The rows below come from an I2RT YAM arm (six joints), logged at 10 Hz.
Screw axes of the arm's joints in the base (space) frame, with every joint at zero. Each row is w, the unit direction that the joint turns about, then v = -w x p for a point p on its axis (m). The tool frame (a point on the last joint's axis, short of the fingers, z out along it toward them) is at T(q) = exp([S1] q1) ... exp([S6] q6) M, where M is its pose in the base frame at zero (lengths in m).
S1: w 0 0 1 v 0 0 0
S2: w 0 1 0 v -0.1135 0 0.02
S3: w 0 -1 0 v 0.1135 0 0.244
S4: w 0 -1 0 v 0.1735 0 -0.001
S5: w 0 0 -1 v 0 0.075 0
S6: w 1 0 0 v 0 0.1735 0
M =
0 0 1 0.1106
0 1 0 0
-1 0 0 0.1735
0 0 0 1
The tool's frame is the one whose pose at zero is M.
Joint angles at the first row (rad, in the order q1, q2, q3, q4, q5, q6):
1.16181 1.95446 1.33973 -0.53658 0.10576 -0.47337
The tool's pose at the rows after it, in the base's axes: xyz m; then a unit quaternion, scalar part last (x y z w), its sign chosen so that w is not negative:
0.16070 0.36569 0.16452 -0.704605 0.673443 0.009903 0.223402
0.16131 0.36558 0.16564 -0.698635 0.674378 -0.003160 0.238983
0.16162 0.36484 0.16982 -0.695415 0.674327 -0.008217 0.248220
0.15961 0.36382 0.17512 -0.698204 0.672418 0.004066 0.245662
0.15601 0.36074 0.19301 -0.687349 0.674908 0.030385 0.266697
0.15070 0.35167 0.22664 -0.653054 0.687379 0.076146 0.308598
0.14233 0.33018 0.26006 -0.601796 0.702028 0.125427 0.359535
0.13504 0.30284 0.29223 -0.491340 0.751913 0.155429 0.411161
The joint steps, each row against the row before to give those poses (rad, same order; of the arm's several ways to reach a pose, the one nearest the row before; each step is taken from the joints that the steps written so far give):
0.00704 0.00367 -0.00434 0.01991 0.03035 -0.00366
0.00177 -0.00657 -0.00962 0.02445 0.03726 0.00149
0.00000 -0.01163 -0.00204 0.00519 0.01643 -0.00075
0.00144 -0.01460 0.00209 -0.01371 -0.02514 0.00038
0.00291 -0.05388 -0.00993 0.01319 -0.02779 0.02479
0.00068 -0.10322 -0.01966 0.02838 -0.03237 0.07254
-0.00292 -0.14596 -0.06961 0.06118 -0.01421 0.09697
-0.00201 -0.14788 -0.05603 0.02818 0.09111 0.20724

